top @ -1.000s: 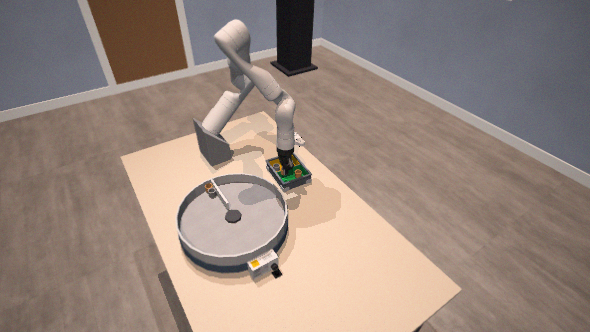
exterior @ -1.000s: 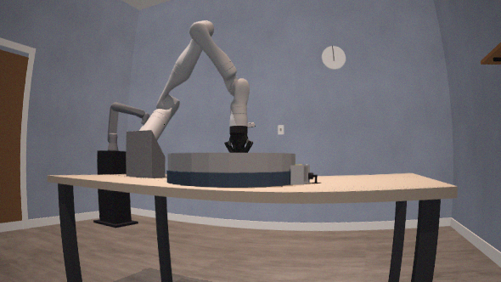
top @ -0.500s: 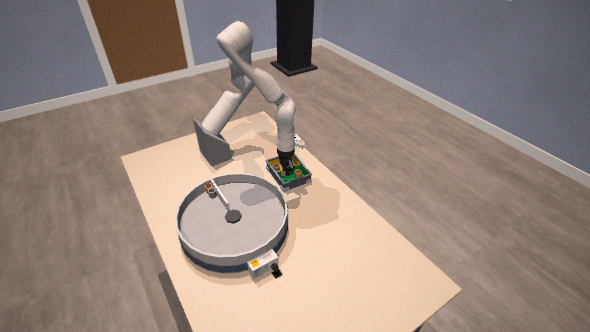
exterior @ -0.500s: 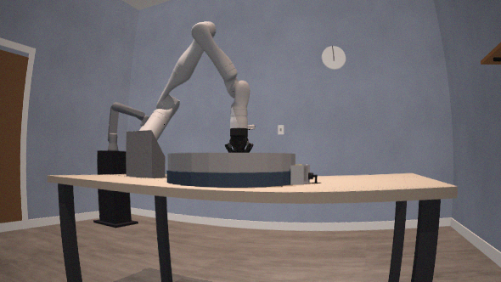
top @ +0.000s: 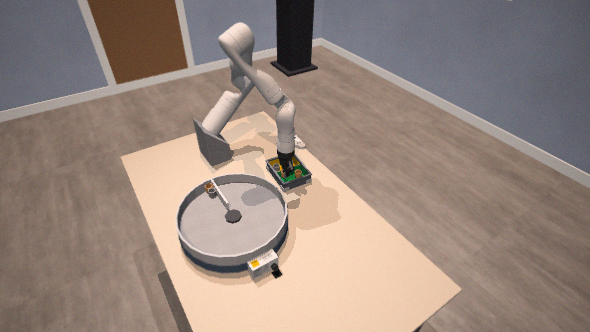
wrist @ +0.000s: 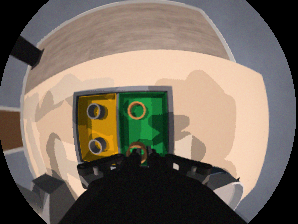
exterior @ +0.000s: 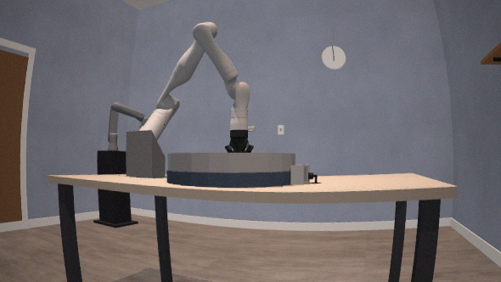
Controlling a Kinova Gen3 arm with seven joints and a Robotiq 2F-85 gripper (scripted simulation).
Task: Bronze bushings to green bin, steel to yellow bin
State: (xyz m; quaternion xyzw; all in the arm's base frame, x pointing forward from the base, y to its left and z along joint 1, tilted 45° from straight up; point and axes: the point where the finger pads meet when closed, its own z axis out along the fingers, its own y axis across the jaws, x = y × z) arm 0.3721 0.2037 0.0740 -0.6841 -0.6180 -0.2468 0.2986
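Now: the bin 4 cm to the left of my hand, 4 cm below it and 4 cm behind it. The rest, counted from my hand: grey turntable 31 cm to the right, 10 cm ahead, 1 cm below.
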